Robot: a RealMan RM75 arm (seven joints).
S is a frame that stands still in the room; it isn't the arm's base.
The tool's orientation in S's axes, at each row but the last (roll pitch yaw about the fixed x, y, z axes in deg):
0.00 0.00 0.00
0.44 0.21 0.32
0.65 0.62 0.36
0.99 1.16 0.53
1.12 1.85 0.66
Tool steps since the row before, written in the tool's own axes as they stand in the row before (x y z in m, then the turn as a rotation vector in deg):
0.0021 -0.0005 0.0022 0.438 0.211 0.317
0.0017 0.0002 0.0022 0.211 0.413 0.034
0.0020 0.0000 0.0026 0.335 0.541 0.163
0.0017 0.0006 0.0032 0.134 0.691 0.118
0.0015 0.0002 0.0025 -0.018 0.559 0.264
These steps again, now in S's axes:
0.0021 -0.0005 0.0022 0.438 0.211 0.317
0.0017 0.0002 0.0022 0.209 0.414 0.036
0.0020 0.0000 0.0026 0.333 0.541 0.165
0.0018 0.0006 0.0032 0.130 0.690 0.127
0.0016 0.0002 0.0025 -0.015 0.554 0.275

